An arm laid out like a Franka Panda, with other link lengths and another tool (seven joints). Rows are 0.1 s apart.
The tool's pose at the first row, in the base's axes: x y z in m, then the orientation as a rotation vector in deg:
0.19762, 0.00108, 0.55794, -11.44, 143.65, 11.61
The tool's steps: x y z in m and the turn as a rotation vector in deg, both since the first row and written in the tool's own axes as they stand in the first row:
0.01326, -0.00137, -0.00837, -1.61, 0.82, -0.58
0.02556, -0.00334, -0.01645, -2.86, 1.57, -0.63
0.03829, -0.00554, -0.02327, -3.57, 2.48, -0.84
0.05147, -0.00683, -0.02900, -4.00, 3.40, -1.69
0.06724, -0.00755, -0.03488, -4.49, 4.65, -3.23
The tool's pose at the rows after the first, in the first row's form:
0.18250, -0.00313, 0.55674, -12.95, 144.28, 13.36
0.16843, -0.00778, 0.55580, -13.63, 144.92, 14.89
0.15477, -0.01245, 0.55358, -14.33, 145.73, 15.67
0.14119, -0.01607, 0.55032, -15.73, 146.46, 15.82
0.12533, -0.01941, 0.54570, -18.10, 147.39, 15.76

